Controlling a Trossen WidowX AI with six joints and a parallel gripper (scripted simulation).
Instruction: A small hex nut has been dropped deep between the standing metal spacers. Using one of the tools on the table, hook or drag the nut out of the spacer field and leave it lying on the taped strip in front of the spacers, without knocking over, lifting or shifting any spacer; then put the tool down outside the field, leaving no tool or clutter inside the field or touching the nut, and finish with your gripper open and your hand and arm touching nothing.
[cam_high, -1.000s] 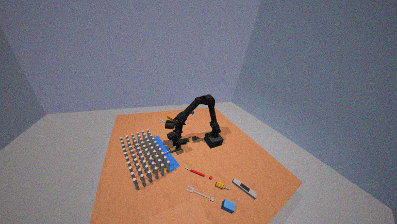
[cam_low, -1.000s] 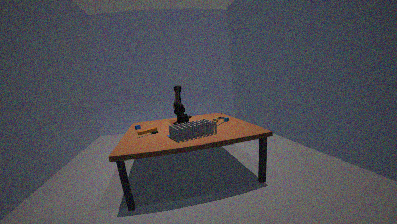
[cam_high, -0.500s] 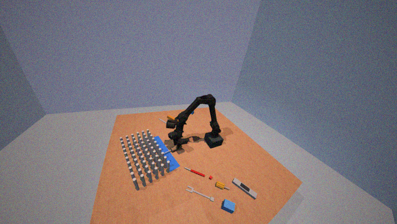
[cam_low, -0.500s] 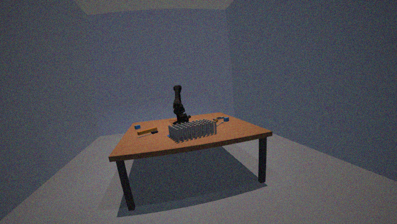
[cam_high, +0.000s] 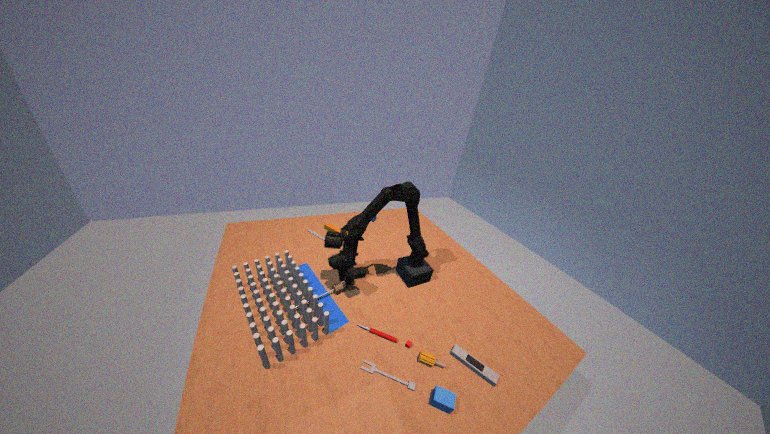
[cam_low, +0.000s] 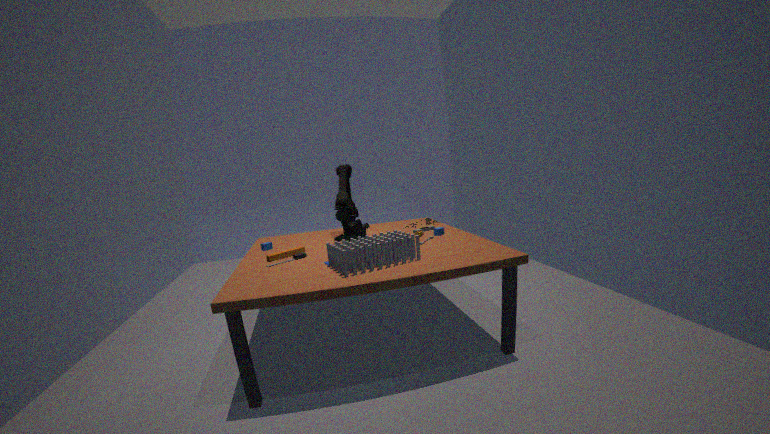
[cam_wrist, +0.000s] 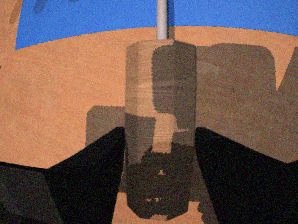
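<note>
Right now my gripper tip is 11 cm short of the wooden-handled tool, 2 cm to the right of it and 1 cm above it. Also, from my gripper tip: blue taped strip: 11 cm ahead, 2 cm to the right, 2 cm below; then small red block: 11 cm behind, 32 cm to the left, 1 cm below; then red screwdriver: 1 cm behind, 22 cm to the left, 1 cm below.
</note>
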